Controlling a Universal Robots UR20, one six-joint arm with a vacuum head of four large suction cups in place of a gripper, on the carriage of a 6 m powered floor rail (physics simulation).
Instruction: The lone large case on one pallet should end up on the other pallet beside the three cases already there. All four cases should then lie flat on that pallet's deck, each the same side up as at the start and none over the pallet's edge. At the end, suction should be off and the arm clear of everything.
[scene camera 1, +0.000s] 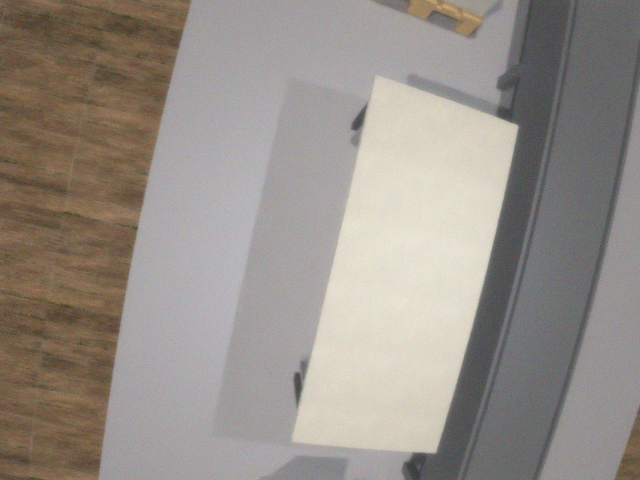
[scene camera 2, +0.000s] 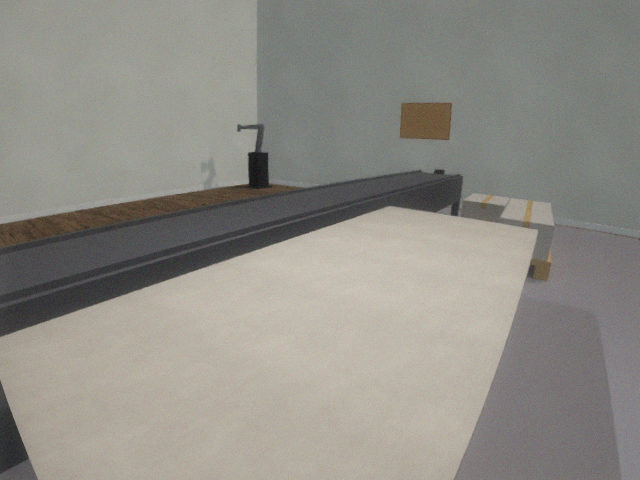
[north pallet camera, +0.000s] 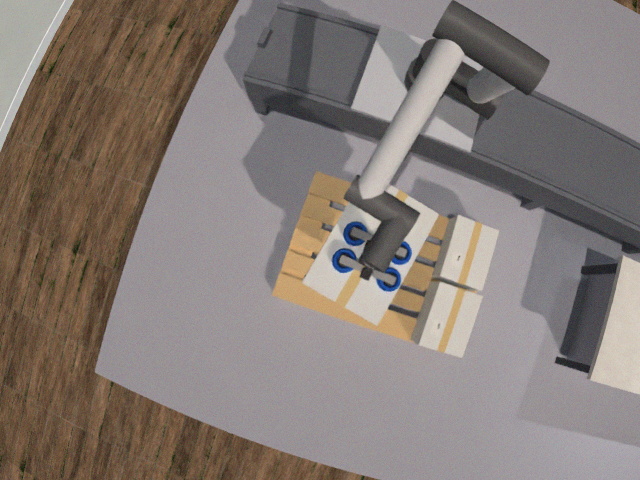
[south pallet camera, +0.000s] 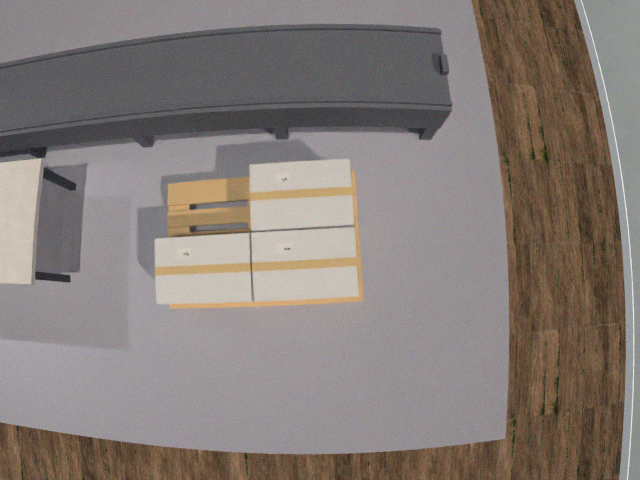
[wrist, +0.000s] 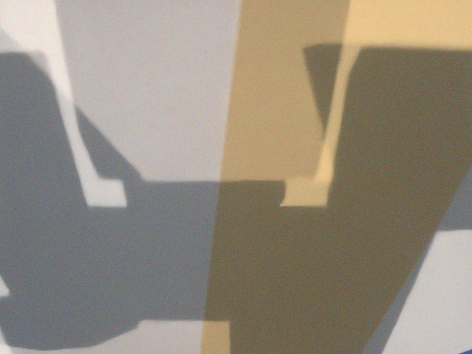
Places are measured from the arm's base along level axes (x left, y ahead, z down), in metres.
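Where they show: hand at its tool point: (wrist: 233, 257).
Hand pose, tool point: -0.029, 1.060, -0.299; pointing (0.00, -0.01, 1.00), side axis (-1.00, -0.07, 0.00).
Observation:
Each offset is from my tool point to the centre of the thing, as dx, dy, dz. Level surfaces: height alone.
My gripper (north pallet camera: 372, 256), the vacuum head with four blue cups, is on top of the large white case @(-0.009, -0.040, +0.107) (north pallet camera: 369, 304) (wrist: 150, 100) with a tan tape band. It holds the case level above the north pallet (north pallet camera: 297, 302), turned at an angle to the deck. The arm hides part of its top. On the south pallet (south pallet camera: 206, 191), three white cases (south pallet camera: 305, 211) (south pallet camera: 305, 284) (south pallet camera: 203, 286) lie flat. The pallet's corner nearest the rail and table shows bare slats. That pallet (scene camera 2: 541, 269) and two case tops (scene camera 2: 485, 200) (scene camera 2: 532, 206) also show in scene camera 2.
Two smaller white cases @(+0.599, -0.263, +0.623) (north pallet camera: 467, 253) @(+0.598, +0.143, +0.603) (north pallet camera: 449, 320) stand at the north pallet's table-side end, close to the held case. A cream table @(dz +0.339) (scene camera 1: 403, 268) (scene camera 2: 289, 330) (north pallet camera: 620, 330) (south pallet camera: 18, 222) stands between the pallets. The dark rail (scene camera 1: 573, 206) (south pallet camera: 258, 67) runs alongside.

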